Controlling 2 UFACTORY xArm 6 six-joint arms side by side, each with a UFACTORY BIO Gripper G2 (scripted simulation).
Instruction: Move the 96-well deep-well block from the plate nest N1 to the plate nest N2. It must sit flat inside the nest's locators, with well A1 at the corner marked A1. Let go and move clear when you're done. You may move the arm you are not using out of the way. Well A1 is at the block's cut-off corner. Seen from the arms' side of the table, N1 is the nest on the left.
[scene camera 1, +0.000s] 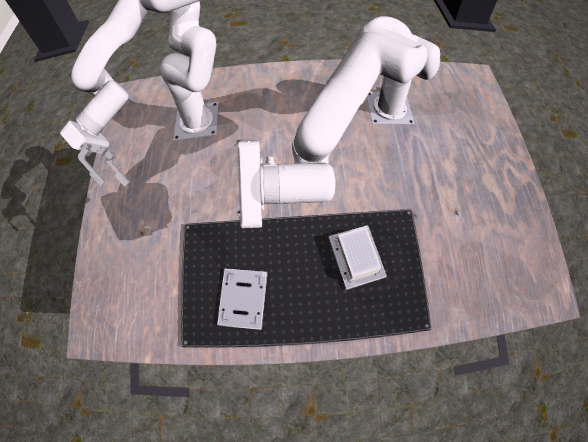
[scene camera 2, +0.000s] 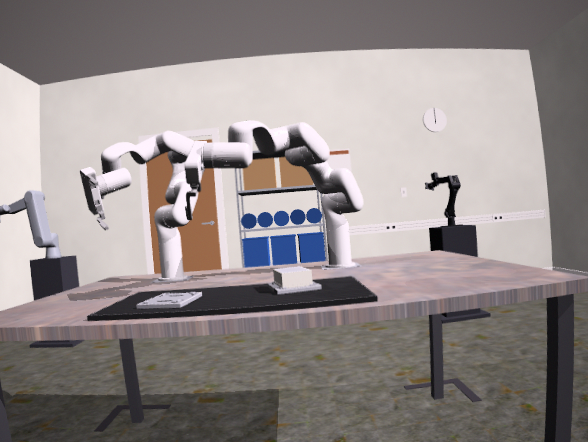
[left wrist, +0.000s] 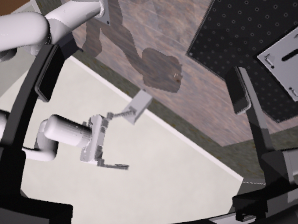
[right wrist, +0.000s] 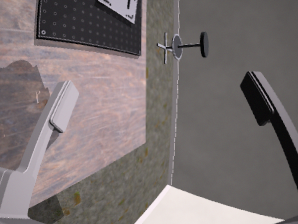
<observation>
In view: my left gripper (scene camera 1: 240, 178), my right gripper (scene camera 1: 116, 184) and a white deep-well block (scene camera 1: 360, 259).
The white deep-well block also shows in scene camera 2 (scene camera 2: 291, 277). My left gripper also shows in scene camera 2 (scene camera 2: 194, 204). My right gripper shows as well in scene camera 2 (scene camera 2: 101, 207). The left wrist view does not show the white deep-well block: it is out of frame. The right wrist view does not show the white deep-well block: it is out of frame.
</observation>
